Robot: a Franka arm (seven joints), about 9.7 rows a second.
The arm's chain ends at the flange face. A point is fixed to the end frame.
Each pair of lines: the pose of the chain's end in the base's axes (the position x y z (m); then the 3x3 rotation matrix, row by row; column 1 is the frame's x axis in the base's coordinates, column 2 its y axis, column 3 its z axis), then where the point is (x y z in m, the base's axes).
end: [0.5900 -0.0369 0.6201], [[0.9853 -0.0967 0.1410], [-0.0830 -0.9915 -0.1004], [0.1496 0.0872 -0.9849]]
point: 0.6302 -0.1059 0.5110
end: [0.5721 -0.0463 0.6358], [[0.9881 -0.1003 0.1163], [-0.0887 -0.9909 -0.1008], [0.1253 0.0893 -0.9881]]
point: 0.6092 -0.1155 0.5258
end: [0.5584 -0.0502 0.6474], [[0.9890 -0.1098 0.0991], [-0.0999 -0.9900 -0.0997], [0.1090 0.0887 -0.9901]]
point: 0.5929 -0.1195 0.5366
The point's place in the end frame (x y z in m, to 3 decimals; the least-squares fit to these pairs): 0.029 0.055 0.120
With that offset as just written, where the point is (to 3 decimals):
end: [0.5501 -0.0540 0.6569], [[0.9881 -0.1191 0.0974], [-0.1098 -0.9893 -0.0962], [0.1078 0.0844 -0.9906]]
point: 0.584 -0.123 0.546
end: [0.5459 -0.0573 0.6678], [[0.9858 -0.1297 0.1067], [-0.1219 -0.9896 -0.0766], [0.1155 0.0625 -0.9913]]
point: 0.580 -0.124 0.556
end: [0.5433 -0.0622 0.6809], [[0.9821 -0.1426 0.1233], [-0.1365 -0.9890 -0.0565], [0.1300 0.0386 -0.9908]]
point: 0.579 -0.127 0.568
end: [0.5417 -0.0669 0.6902], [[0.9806 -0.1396 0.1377], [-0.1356 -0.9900 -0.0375], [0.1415 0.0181 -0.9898]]
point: 0.579 -0.130 0.577
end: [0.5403 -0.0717 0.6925], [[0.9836 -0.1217 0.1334], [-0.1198 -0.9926 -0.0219], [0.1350 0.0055 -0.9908]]
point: 0.578 -0.132 0.578
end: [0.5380 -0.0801 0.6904], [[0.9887 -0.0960 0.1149], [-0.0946 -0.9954 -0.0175], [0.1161 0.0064 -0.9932]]
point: 0.575 -0.140 0.575
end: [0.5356 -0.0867 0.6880], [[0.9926 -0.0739 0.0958], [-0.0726 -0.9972 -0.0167], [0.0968 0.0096 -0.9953]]
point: 0.572 -0.146 0.572
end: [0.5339 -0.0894 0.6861], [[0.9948 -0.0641 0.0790], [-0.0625 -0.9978 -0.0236], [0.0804 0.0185 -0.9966]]
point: 0.569 -0.149 0.570
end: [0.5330 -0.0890 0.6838], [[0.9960 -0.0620 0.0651], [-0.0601 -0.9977 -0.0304], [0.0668 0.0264 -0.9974]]
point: 0.566 -0.149 0.568
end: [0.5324 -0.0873 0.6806], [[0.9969 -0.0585 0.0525], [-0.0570 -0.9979 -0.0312], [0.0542 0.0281 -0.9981]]
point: 0.564 -0.148 0.564
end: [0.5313 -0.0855 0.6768], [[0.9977 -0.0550 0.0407], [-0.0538 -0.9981 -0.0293], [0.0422 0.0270 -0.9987]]
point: 0.562 -0.145 0.560
